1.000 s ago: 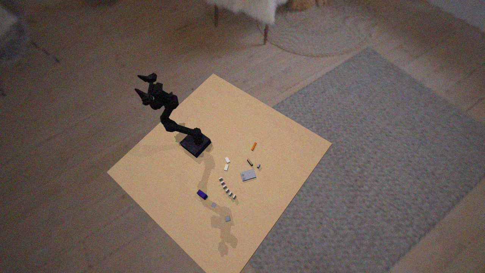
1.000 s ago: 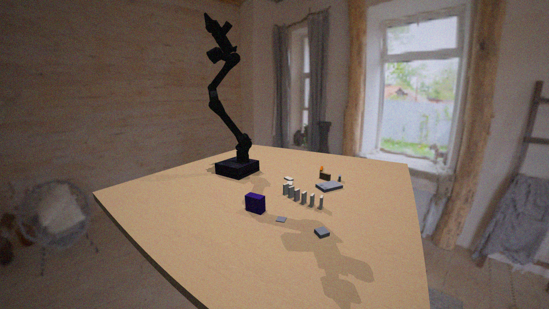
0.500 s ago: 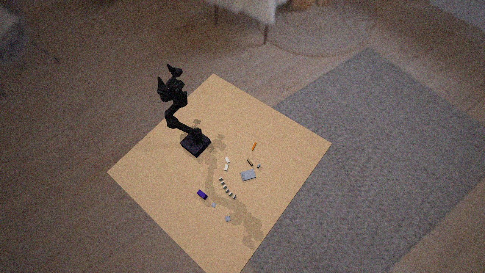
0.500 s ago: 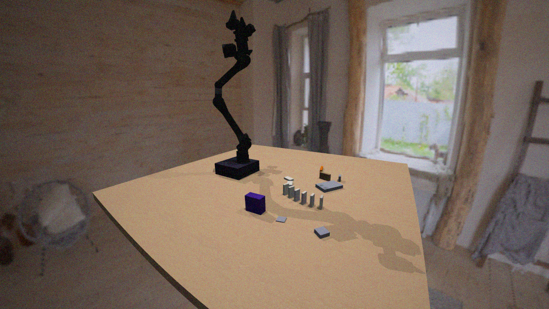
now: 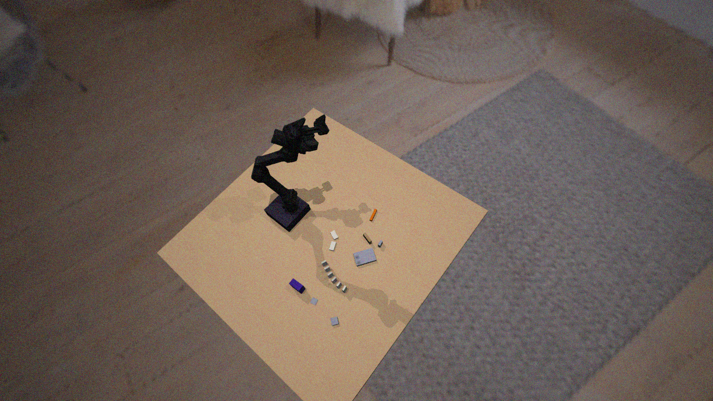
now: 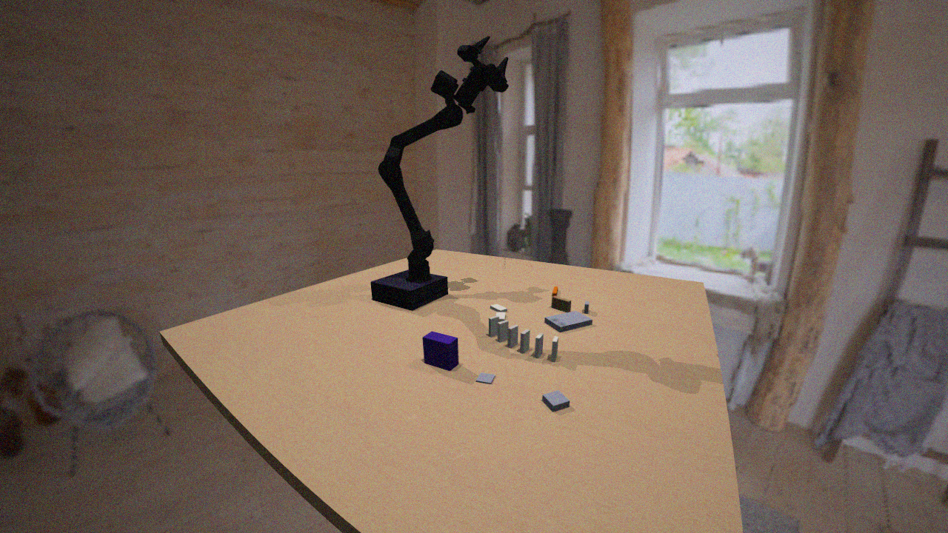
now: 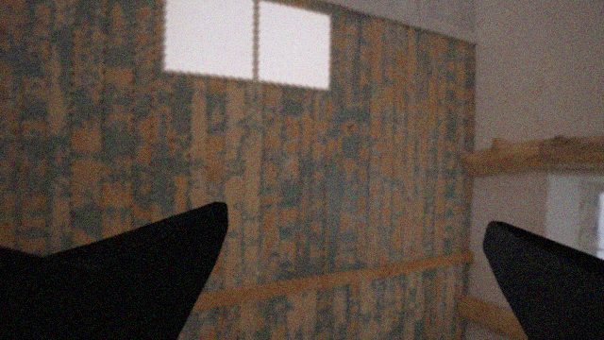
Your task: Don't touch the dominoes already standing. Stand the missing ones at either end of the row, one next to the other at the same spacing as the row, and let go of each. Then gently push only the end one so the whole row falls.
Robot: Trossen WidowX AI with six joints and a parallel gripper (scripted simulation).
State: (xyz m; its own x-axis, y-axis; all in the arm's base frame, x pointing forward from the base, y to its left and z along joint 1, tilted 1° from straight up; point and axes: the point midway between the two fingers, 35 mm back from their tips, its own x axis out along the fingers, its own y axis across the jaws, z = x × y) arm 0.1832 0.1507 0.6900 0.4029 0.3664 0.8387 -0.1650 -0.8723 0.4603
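My gripper tip is 750 mm above the purple block, 450 mm to the left of it and 130 mm short of it. Also, from my gripper tip: flat blue-grey slab (770 mm below, 280 mm ahead, 110 mm to the right); brown block (760 mm below, 230 mm ahead, 30 mm to the right); orange bar (770 mm below, 160 mm ahead, 100 mm to the left).
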